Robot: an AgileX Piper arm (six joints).
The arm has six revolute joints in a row. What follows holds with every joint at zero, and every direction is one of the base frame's.
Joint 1 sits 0.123 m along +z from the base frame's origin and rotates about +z.
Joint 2 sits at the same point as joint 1 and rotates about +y.
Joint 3 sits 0.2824 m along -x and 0.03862 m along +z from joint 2 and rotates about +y.
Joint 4 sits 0.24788 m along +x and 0.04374 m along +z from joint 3 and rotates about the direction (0.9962, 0, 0.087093).
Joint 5 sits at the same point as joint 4 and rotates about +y.
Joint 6 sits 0.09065 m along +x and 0.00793 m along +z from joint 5 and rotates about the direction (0.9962, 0, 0.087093).
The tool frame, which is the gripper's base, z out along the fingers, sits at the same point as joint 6; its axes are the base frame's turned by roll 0, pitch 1.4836 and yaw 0 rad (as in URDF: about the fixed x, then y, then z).
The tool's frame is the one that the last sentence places.
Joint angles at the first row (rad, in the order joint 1, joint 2, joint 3, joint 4, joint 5, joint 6):
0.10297, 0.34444, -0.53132, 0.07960, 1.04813, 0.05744
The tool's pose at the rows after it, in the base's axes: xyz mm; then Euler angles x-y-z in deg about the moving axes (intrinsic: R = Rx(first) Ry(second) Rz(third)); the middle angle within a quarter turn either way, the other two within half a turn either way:
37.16 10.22 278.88 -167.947 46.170 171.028
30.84 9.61 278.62 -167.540 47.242 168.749
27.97 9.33 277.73 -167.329 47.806 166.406
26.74 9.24 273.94 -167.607 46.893 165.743
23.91 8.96 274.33 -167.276 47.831 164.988
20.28 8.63 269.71 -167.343 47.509 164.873
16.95 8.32 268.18 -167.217 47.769 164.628
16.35 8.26 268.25 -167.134 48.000 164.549
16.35 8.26 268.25 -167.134 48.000 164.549
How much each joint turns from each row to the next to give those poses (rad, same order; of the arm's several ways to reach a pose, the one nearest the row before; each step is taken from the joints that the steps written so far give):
-0.00016, -0.05522, 0.00844, 0.00014, 0.02035, -0.02918
0.00020, -0.03559, 0.00179, -0.00018, 0.01438, -0.03201
-0.00005, -0.01824, 0.00394, 0.00005, 0.00412, -0.03723
0.00010, -0.00671, 0.01069, -0.00008, 0.01230, -0.01532
-0.00018, -0.01825, -0.00003, 0.00015, 0.00141, -0.00782
0.00008, -0.02361, 0.01413, -0.00007, 0.01512, -0.00211
0.00003, -0.01992, 0.00398, -0.00002, 0.01114, -0.00148
-0.00003, -0.00416, 0.00001, 0.00003, -0.00001, -0.00004
0.00000, 0.00000, 0.00000, 0.00000, 0.00000, 0.00000

